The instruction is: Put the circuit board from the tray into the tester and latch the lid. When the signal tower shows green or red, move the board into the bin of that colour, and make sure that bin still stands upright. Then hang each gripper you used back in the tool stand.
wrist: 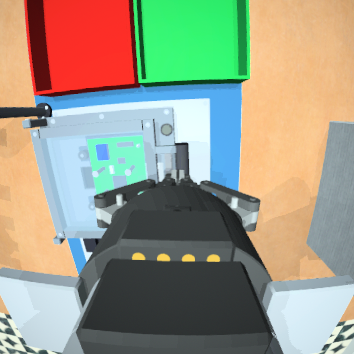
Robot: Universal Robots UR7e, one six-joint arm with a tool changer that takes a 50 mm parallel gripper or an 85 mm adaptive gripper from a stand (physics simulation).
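Places are measured from the arm's base along level axes (x back, y right, z up), in metres.
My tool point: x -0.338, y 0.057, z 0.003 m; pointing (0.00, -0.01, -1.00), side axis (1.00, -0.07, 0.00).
For each thing: its top centre in the pictures, then the offset to it from my tool point. "pt": a spot on its surface instead.
- tester, surface spot: [110, 121] pt dz -0.194, dx -0.070, dy +0.066 m
- clear lid, middle of its top: [96, 186] dz -0.194, dx -0.098, dy -0.009 m
- dark bar handle, middle of its top: [183, 183] dz -0.191, dx +0.007, dy -0.009 m
- red bin, middle of its top: [74, 26] dz -0.244, dx -0.122, dy +0.191 m
- green bin, middle of its top: [191, 15] dz -0.244, dx +0.028, dy +0.191 m
- black rod, surface spot: [20, 111] pt dz -0.225, dx -0.205, dy +0.090 m
- round grey knob, surface spot: [166, 129] pt dz -0.226, dx -0.010, dy +0.051 m
The green circuit board [117, 160] lies in the tester [110, 120], seen through the clear lid [67, 175], which lies flat over it. The board's near end is hidden by my gripper. A dark bar handle [182, 156] is at the tester's right side. My gripper [178, 176] is shut, its fingertips close together with no object visible between them, over or beside the near part of the handle; contact cannot be told. The red bin [90, 45] and the green bin [187, 40] stand upright side by side beyond the tester. The signal tower's lamps and tool stand cannot be made out.
A black rod [20, 111] reaches in from the left to the tester's far left corner. A round grey knob [166, 129] sits on the tester's frame. A grey metal plate [335, 195] is at the right. The tester stands on a blue base [226, 130].
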